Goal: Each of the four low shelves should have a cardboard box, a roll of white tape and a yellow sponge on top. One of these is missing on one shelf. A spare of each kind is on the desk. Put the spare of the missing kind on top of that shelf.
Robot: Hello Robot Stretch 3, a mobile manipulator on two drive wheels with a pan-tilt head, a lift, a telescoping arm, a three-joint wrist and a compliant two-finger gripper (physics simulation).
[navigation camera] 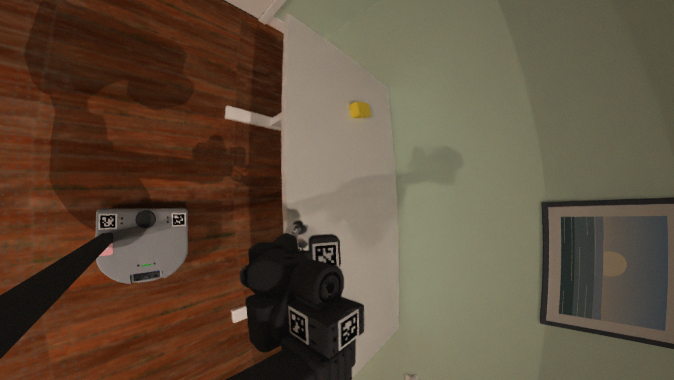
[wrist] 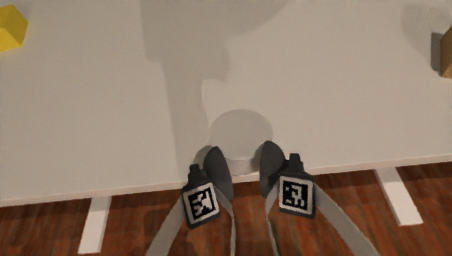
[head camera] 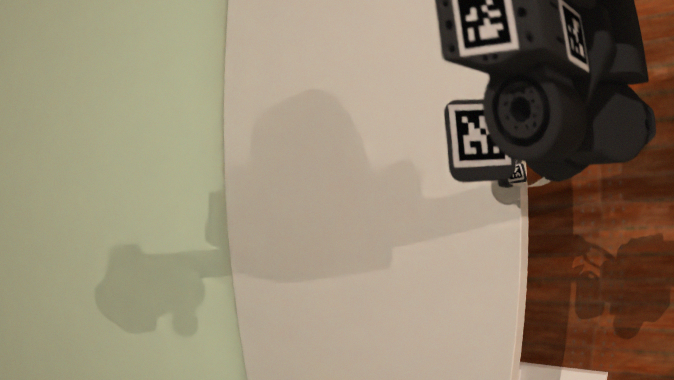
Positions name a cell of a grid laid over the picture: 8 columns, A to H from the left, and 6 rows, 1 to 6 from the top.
Labels:
my gripper: navigation camera D4; wrist E4; head camera F3

